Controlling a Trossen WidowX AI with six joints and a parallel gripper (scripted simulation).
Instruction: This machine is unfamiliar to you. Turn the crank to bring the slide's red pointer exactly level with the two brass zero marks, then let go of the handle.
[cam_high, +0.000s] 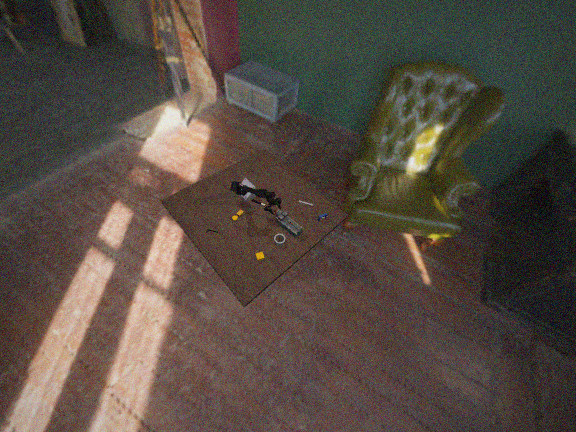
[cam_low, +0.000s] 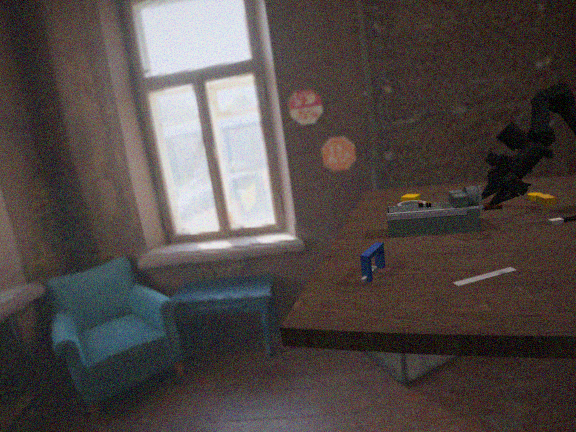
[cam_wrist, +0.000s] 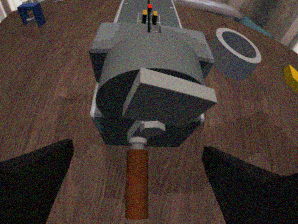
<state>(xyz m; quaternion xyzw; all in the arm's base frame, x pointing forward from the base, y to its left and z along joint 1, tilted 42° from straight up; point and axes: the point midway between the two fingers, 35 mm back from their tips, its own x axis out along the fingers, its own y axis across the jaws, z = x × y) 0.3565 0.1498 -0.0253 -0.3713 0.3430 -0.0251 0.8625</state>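
My gripper tip is 20 mm past the crank handle and 20 mm above it. Also, from my gripper tip: blue u-shaped piece: 250 mm ahead, 370 mm to the left, 50 mm below; white strip: 10 mm ahead, 350 mm to the left, 80 mm below; red pointer: 180 mm ahead, 30 mm to the left.
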